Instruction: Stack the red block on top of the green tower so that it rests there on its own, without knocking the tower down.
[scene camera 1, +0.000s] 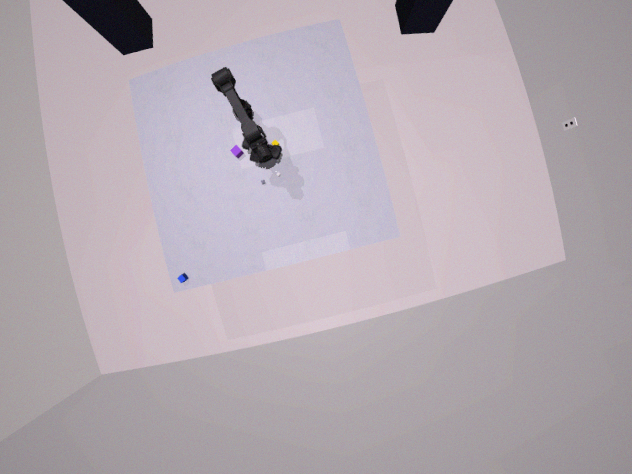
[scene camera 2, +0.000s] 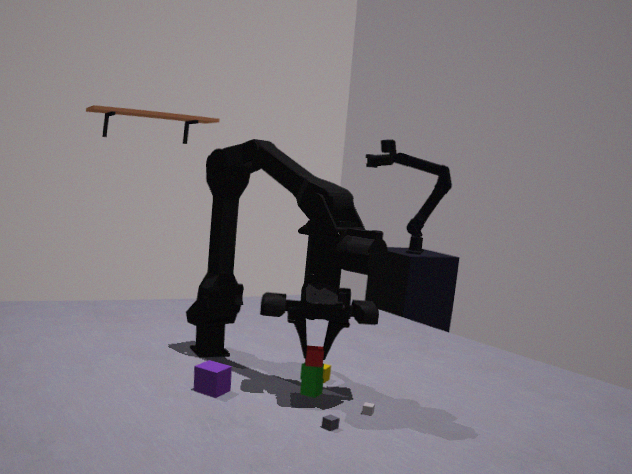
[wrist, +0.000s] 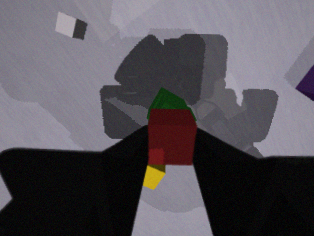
In view: the gripper (scene camera 2: 314, 358), a red block (wrist: 172, 132) and a purple block (scene camera 2: 213, 379).
The gripper shows as well in the wrist view (wrist: 169, 131).
